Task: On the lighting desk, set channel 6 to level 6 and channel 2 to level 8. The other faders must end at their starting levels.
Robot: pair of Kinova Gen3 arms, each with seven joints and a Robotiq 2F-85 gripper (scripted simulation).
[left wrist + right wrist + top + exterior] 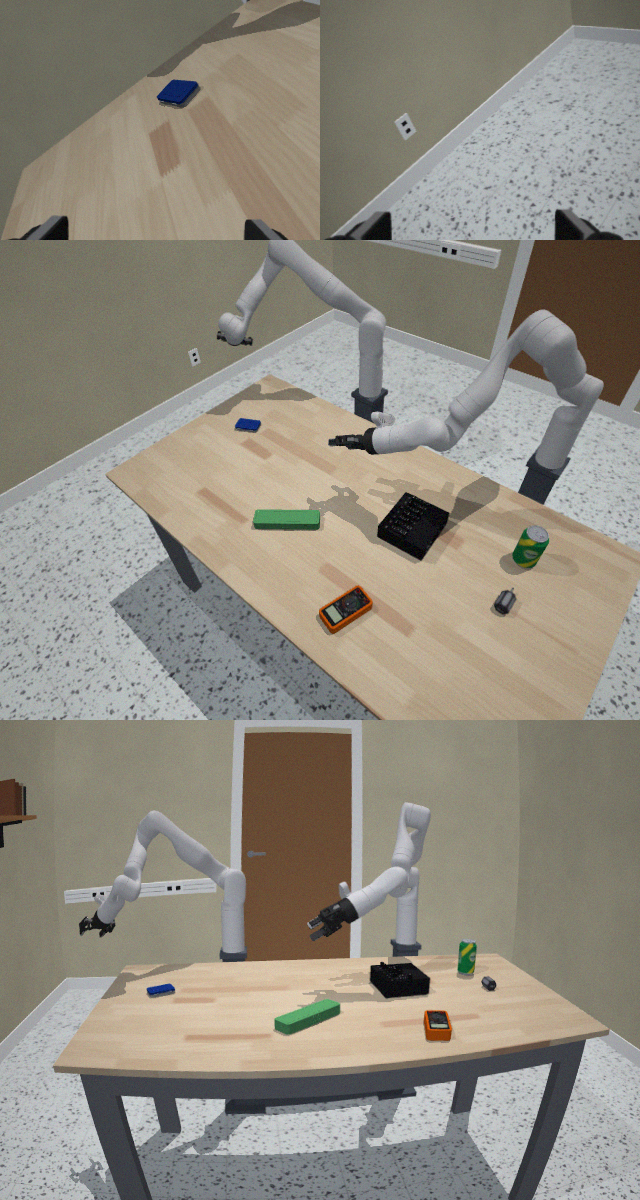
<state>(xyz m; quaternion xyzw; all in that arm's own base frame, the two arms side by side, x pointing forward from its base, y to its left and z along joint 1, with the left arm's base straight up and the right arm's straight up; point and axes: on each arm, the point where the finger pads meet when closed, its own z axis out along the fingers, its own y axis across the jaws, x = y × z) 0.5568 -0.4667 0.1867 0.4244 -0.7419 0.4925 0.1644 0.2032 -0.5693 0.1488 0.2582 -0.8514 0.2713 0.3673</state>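
Right now the channel 4 fader is 2 cm ahead of my left hand, 26 cm to the left of it and 12 cm below it. Also, from my left hand: channel 1 fader (4 cm behind, 24 cm to the left, 12 cm below); then channel 2 fader (2 cm behind, 24 cm to the left, 12 cm below); then green box (22 cm ahead, 5 cm to the right, 17 cm below).
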